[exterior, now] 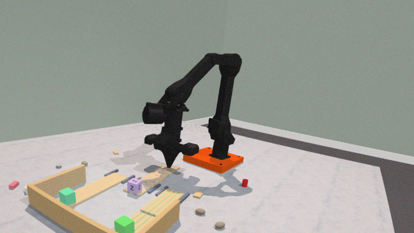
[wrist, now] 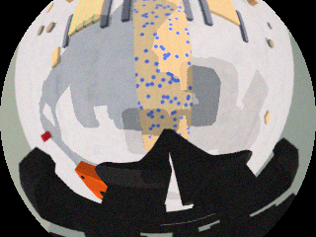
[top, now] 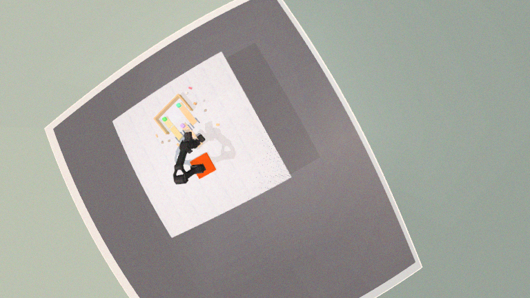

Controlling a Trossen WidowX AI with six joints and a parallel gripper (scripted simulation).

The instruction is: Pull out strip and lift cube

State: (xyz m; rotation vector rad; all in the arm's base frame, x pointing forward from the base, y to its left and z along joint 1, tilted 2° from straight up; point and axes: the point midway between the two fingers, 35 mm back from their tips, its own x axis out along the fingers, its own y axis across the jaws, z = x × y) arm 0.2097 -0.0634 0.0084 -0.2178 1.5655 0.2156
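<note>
My gripper tip is now 20 cm short of the labelled cube, 7 cm to the right of it and 2 cm below it. From my gripper tip the other things lie so: red cylinder 25 cm to the left, 9 cm behind, 1 cm above; then pink block 49 cm ahead, 12 cm to the right.
</note>
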